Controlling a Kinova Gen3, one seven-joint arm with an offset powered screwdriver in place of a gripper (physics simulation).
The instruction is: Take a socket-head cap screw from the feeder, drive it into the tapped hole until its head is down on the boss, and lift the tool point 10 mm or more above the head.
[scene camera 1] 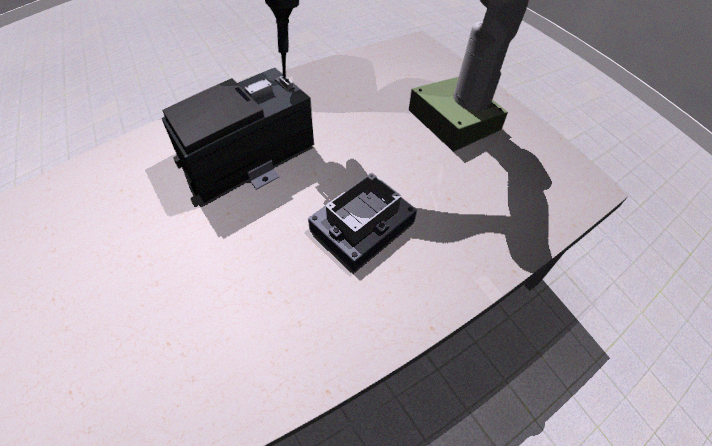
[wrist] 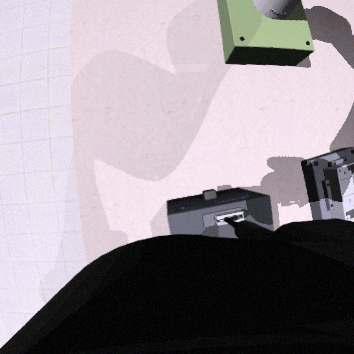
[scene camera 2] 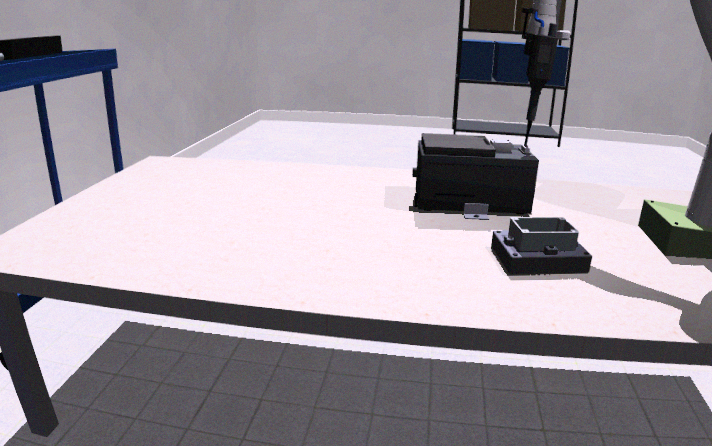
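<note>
The black screw feeder stands at the back of the table. My screwdriver points down, its thin bit at or just above the small pick-up block on the feeder's top. Contact cannot be made out. No screw can be told apart at the tip, so whether the bit holds one is unclear. The open grey housing has corner bosses and sits on a dark fixture plate. The tapped hole cannot be singled out.
The arm's green base block stands at the right of the table in the scene views. A small bracket sticks out at the feeder's front foot. A blue bench and a shelf rack stand beyond the table.
</note>
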